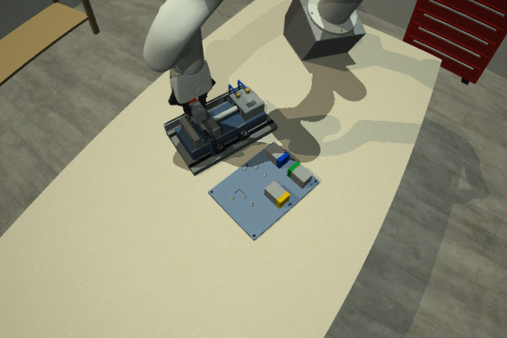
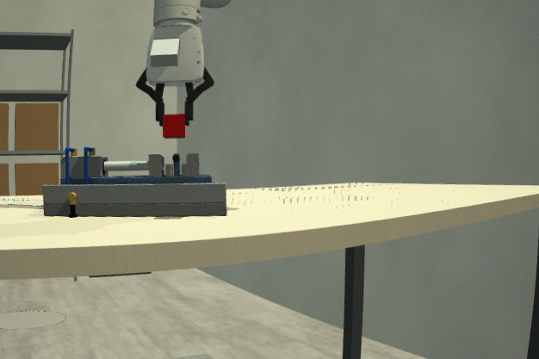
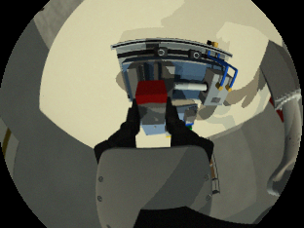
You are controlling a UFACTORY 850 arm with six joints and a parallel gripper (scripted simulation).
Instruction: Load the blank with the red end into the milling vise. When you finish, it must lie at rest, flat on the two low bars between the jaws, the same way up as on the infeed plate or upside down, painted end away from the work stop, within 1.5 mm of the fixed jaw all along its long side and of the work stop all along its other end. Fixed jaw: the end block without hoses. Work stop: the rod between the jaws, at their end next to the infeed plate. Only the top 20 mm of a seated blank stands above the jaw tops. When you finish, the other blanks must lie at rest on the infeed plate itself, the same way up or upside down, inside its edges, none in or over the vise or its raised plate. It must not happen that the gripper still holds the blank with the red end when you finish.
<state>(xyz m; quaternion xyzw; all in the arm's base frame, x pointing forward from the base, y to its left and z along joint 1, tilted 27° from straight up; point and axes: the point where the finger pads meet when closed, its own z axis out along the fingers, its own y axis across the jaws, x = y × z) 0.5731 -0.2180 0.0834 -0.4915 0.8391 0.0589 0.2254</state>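
Right now the moving jaw is 9 cm below my hand, 2 cm to the left of it and 2 cm behind it. The rest, counted from my hand: red-ended blank 2 cm below; then hose-side block 14 cm behind, 9 cm below, 8 cm to the left; then fixed jaw 9 cm below, 3 cm ahead, 1 cm to the right.
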